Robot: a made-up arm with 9 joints.
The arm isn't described. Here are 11 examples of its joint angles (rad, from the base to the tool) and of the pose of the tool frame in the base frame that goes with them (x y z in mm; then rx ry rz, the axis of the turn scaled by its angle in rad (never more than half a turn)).
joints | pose
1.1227 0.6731 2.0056 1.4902 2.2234 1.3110 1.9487 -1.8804 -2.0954 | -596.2 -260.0 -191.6 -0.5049 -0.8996 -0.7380
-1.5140 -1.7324 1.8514 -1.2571 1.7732 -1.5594 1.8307 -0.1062 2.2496 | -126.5 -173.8 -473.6 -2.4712 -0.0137 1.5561
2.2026 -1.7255 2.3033 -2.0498 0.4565 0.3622 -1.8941 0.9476 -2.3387 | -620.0 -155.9 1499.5 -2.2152 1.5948 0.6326
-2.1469 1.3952 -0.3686 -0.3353 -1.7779 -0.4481 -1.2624 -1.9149 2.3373 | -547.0 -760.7 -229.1 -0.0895 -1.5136 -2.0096
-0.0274 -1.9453 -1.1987 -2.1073 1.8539 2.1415 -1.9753 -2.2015 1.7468 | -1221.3 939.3 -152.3 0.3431 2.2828 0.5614
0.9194 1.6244 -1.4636 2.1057 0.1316 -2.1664 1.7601 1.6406 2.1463 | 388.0 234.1 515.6 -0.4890 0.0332 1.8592
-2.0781 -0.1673 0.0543 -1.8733 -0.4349 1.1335 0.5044 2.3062 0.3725 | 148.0 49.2 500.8 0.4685 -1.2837 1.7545
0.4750 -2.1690 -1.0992 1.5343 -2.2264 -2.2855 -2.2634 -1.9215 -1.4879 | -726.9 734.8 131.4 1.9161 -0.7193 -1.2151
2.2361 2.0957 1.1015 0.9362 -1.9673 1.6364 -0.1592 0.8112 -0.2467 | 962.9 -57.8 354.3 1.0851 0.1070 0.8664
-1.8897 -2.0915 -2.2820 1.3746 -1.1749 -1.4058 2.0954 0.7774 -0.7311 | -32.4 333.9 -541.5 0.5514 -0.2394 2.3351
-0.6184 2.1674 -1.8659 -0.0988 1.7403 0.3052 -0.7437 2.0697 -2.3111 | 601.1 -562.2 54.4 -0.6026 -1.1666 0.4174
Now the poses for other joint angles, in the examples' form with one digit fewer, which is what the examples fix.
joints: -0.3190 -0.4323 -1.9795 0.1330 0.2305 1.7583 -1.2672 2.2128 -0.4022
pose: -991 815 727 1.275 -0.415 -2.263
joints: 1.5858 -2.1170 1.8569 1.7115 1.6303 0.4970 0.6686 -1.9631 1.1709
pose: -18 -307 779 0.282 1.759 -2.190
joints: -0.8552 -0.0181 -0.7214 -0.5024 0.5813 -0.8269 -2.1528 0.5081 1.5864
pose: 277 818 937 -0.368 -0.797 -0.008
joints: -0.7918 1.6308 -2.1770 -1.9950 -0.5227 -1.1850 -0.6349 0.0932 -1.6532
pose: 615 -393 1126 -1.360 -0.049 2.093
